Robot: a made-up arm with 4 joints. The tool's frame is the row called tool.
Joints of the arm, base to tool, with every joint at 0 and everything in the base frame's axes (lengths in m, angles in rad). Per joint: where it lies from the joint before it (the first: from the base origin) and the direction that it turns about. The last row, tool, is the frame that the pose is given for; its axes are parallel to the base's.
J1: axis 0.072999 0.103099 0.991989 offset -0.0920 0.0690 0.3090
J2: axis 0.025 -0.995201 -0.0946 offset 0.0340 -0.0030 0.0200
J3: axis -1 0 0 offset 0.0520 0.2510 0.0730
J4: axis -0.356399 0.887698 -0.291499 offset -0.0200 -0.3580 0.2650
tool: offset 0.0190 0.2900 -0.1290
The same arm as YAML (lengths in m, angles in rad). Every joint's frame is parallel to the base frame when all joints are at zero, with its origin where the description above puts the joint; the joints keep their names.
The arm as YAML. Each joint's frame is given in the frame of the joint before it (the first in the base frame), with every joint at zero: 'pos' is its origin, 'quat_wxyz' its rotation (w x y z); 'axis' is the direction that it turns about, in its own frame. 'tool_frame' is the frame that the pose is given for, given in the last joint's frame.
length_unit: m
angle_unit: rad
joints:
  - joint: J1
    pos: [-0.092, 0.069, 0.309]
    quat_wxyz: [1.0, 0.0, 0.0, 0.0]
    axis: [0.072999, 0.103099, 0.991989]
  - joint: J2
    pos: [0.034, -0.003, 0.02]
    quat_wxyz: [1.0, 0.0, 0.0, 0.0]
    axis: [0.025, -0.995201, -0.0946]
  - joint: J3
    pos: [0.052, 0.251, 0.073]
    quat_wxyz: [1.0, 0.0, 0.0, 0.0]
    axis: "-x"
  - joint: J4
    pos: [-0.02, -0.358, 0.265]
    quat_wxyz: [1.0, 0.0, 0.0, 0.0]
    axis: [-0.356399, 0.887698, -0.291499]
tool_frame:
  pos: [0.019, 0.29, -0.129]
  quat_wxyz: [1.0, 0.0, 0.0, 0.0]

